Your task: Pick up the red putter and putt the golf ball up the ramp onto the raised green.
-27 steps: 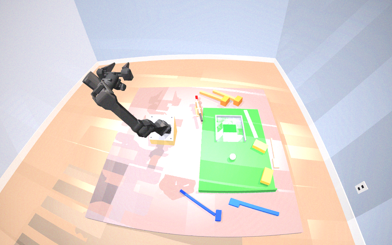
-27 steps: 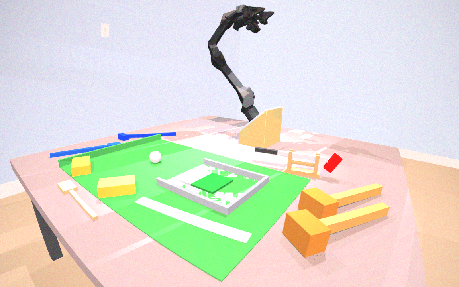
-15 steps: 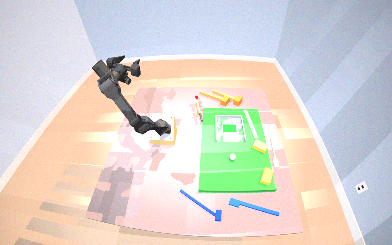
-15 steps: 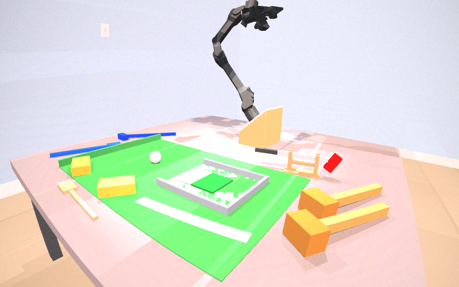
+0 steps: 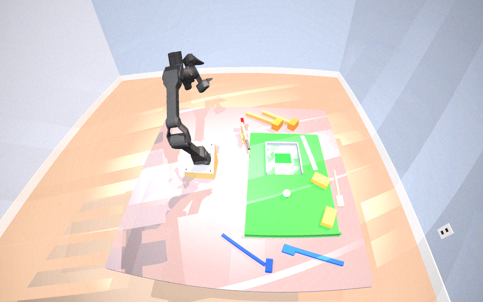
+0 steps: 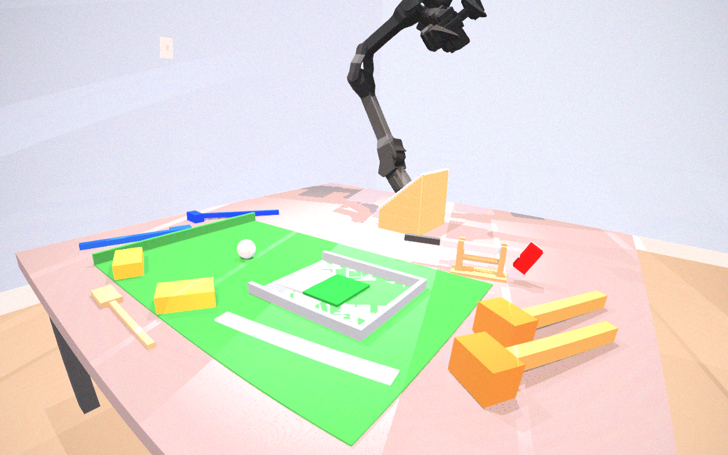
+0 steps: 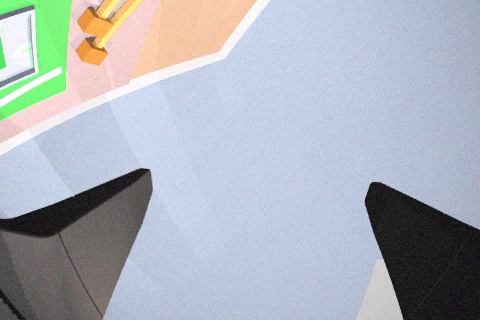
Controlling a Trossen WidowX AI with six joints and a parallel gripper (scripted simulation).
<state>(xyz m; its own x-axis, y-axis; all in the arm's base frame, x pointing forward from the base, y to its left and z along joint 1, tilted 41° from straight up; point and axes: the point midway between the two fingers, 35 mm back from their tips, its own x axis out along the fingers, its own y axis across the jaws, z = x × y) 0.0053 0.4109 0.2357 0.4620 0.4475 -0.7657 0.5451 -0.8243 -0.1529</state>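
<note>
My gripper tip is now 150 mm short of the wooden rack, 120 mm to the right of it and 520 mm above it. The rest, counted from my gripper tip: white golf ball 430 mm ahead, 310 mm to the right, 530 mm below; then green mat 450 mm ahead, 190 mm to the right, 550 mm below.
</note>
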